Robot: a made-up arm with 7 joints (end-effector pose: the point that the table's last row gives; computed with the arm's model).
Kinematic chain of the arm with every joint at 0, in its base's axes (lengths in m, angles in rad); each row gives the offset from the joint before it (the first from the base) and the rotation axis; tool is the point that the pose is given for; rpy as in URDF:
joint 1: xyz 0 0 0.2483 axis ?
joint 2: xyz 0 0 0 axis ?
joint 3: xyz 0 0 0.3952 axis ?
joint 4: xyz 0.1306 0 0 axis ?
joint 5: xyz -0.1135 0 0.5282 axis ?
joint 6: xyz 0 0 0 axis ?
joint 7: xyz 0.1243 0 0 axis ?
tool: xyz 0 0 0 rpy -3.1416 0 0
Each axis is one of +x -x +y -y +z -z.
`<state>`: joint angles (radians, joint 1 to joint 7).
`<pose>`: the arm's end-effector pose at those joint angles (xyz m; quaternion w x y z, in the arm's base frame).
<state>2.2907 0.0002 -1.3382 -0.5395 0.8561 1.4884 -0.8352</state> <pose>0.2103 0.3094 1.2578 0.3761 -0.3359 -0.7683 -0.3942</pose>
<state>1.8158 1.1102 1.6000 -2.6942 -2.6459 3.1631 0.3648</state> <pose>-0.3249 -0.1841 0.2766 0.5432 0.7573 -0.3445 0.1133</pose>
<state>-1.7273 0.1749 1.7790 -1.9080 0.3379 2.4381 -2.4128</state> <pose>0.7619 -0.0597 0.6502 0.1622 0.4172 0.8403 0.3057</pose>
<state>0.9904 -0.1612 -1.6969 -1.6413 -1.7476 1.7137 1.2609</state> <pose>0.5708 -0.5591 0.6886 0.6745 0.4607 -0.5349 0.2160</pose>
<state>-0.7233 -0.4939 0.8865 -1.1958 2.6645 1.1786 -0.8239</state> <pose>0.3473 0.4063 1.1246 0.7421 -0.1195 -0.6224 -0.2182</pose>
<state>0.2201 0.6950 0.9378 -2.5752 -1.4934 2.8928 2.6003</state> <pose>0.0482 0.5248 0.1000 0.1063 -0.9867 0.0570 0.1089</pose>
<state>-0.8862 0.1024 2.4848 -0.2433 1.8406 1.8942 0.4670</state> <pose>0.1010 0.1039 1.3026 0.7618 -0.0999 -0.5335 0.3536</pose>
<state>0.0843 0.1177 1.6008 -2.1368 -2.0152 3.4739 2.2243</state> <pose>-0.1484 0.5620 0.4483 0.4461 -0.6253 -0.6332 -0.0951</pose>
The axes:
joint 1: +z
joint 2: +y
joint 3: +z
joint 4: -y
joint 5: +z
joint 6: -y
joint 7: -z

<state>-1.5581 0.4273 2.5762 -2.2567 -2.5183 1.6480 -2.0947</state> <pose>0.3649 0.5205 0.5535 0.7686 -0.1928 0.4055 -0.4557</pose>
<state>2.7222 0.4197 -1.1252 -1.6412 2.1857 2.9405 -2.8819</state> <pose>-0.0509 0.7467 0.5293 0.2162 -0.1400 -0.7589 -0.5981</pose>
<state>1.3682 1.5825 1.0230 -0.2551 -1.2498 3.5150 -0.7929</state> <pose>0.0355 0.9122 0.2756 0.2530 -0.1455 -0.6072 -0.7390</pose>
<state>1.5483 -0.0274 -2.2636 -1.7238 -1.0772 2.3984 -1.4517</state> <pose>0.6260 -0.4497 0.6934 0.4539 0.6752 0.5204 -0.2595</pose>
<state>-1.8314 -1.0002 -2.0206 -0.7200 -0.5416 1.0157 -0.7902</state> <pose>-0.1935 0.9837 0.5290 0.0251 -0.1323 -0.9601 0.2451</pose>
